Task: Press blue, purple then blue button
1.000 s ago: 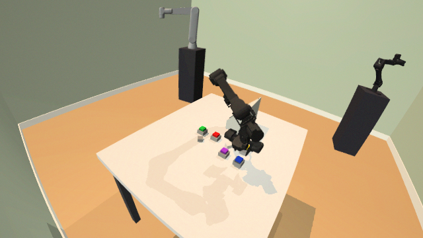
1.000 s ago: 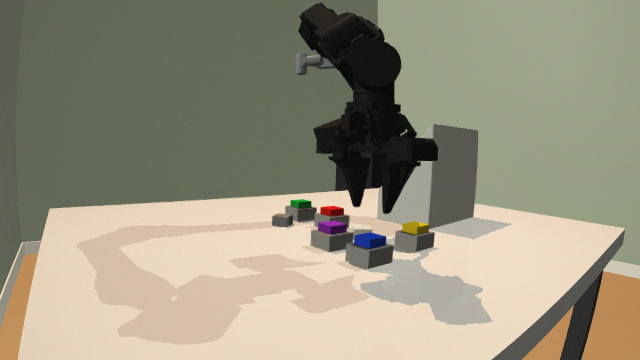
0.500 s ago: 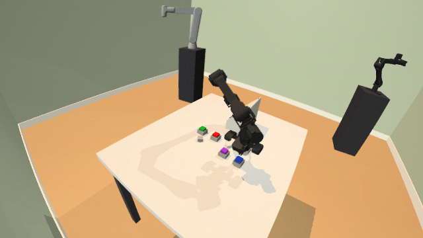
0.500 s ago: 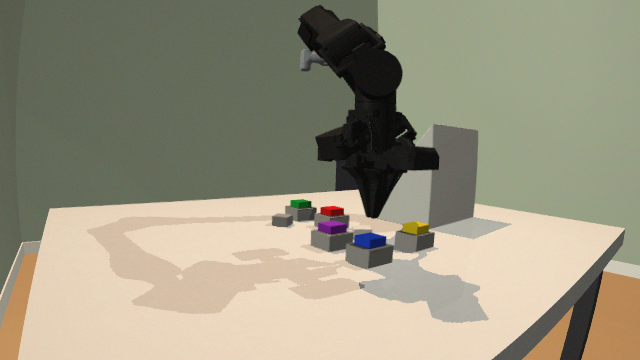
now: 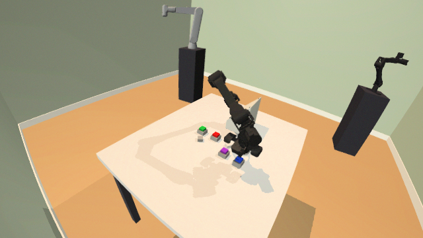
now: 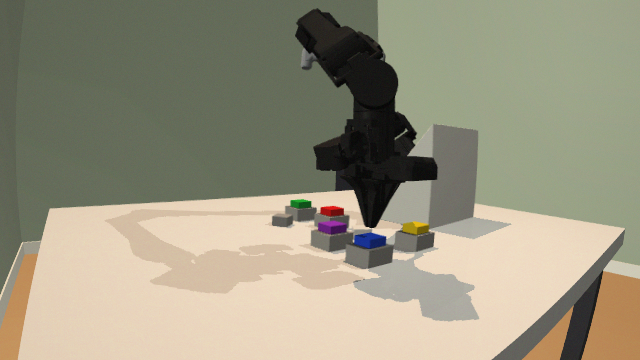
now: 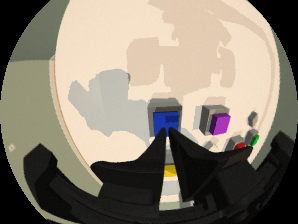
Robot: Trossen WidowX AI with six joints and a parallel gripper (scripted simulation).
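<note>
Now: gripper tip 20 mm above the blue button. From my gripper tip the other things lie so: red button: 130 mm behind, 190 mm to the right, 20 mm below; yellow button: 120 mm behind, 20 mm below; purple button: 20 mm behind, 90 mm to the right, 20 mm below.
</note>
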